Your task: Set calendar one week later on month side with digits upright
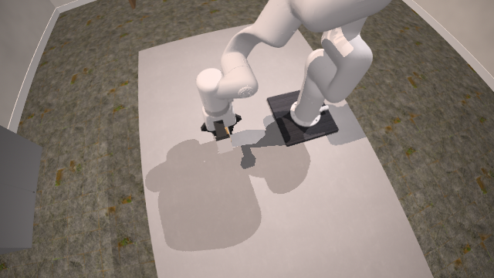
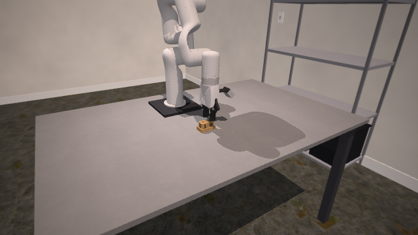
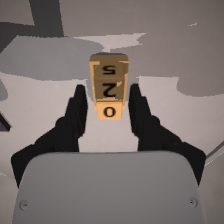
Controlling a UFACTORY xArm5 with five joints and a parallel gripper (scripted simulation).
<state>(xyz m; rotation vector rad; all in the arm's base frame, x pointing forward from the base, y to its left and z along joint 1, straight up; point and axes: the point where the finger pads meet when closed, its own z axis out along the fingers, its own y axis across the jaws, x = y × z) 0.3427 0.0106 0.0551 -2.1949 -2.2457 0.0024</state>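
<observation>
My gripper is now 60 mm above the wooden calendar tray and 20 mm to the left of it.
</observation>
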